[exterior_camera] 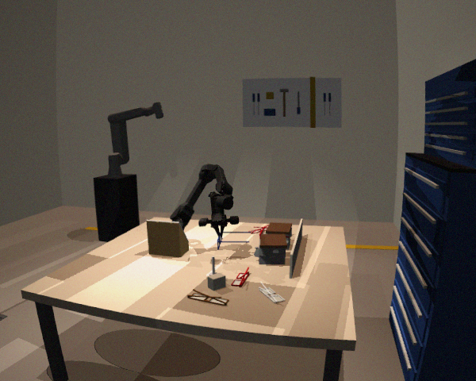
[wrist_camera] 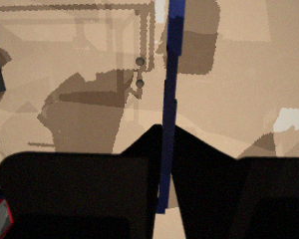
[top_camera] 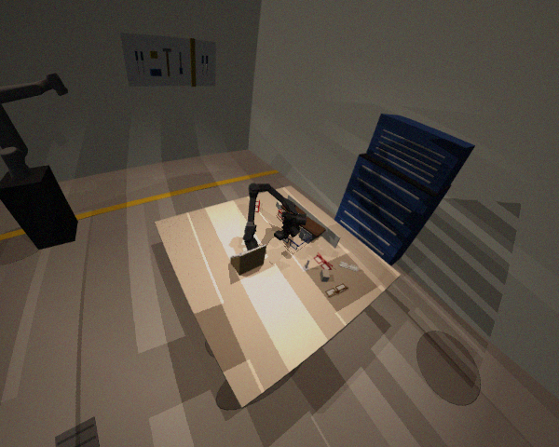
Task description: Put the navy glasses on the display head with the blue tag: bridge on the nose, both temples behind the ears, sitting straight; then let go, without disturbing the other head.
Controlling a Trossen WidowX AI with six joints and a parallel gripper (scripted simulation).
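The dark display head lies 220 mm ahead of my gripper tip, 20 mm to the left of it and 40 mm below it. Round my gripper tip: upright panel (350 mm ahead, 140 mm to the left, 40 mm below).
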